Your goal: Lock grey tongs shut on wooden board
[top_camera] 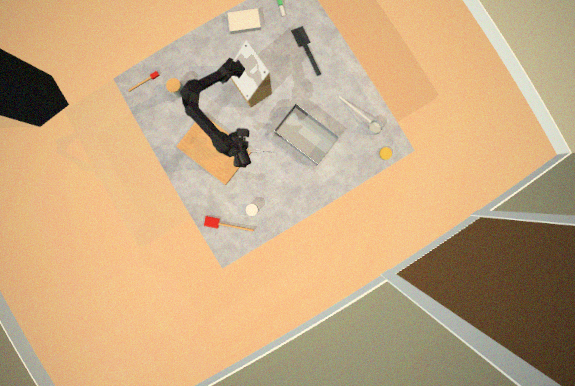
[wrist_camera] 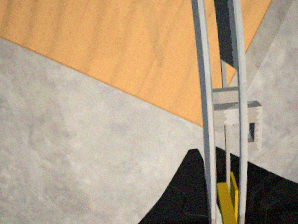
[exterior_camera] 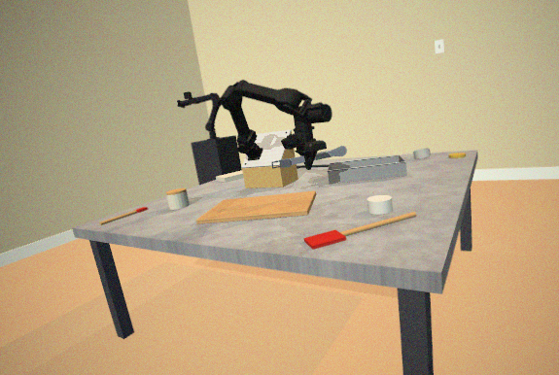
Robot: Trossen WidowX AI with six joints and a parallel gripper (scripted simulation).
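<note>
The wooden board lies 14 cm to the right of my gripper tip, 13 cm behind it and 9 cm below it. The rest, counted from my gripper tip: yellow piece: 4 cm above, 1 cm to the right; white cup: 27 cm ahead, 15 cm to the right, 8 cm below; roasting tin: 33 cm to the left, 10 cm ahead, 7 cm below.
</note>
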